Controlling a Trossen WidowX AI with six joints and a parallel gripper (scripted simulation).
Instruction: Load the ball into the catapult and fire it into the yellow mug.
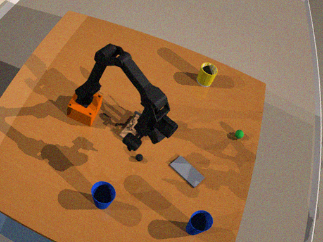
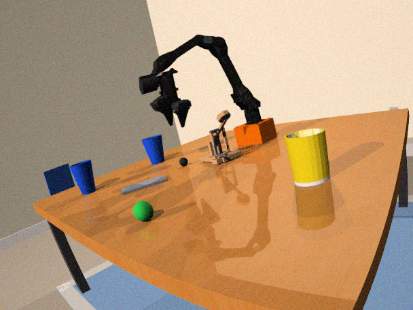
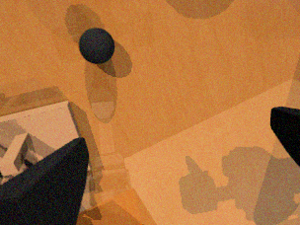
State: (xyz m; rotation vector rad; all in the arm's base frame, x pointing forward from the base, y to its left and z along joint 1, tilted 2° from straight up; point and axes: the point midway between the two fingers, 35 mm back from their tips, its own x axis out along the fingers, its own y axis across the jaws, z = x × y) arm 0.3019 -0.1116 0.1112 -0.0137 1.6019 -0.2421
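My gripper tip is now 2 cm past the wooden catapult, 18 cm to the right of it and 7 cm above it. The rest, counted from my gripper tip: green ball 40 cm ahead, 38 cm to the left, 12 cm below; then flat grey slab 24 cm ahead, 8 cm to the left, 14 cm below; then small black ball 3 cm ahead, 3 cm to the left, 13 cm below.
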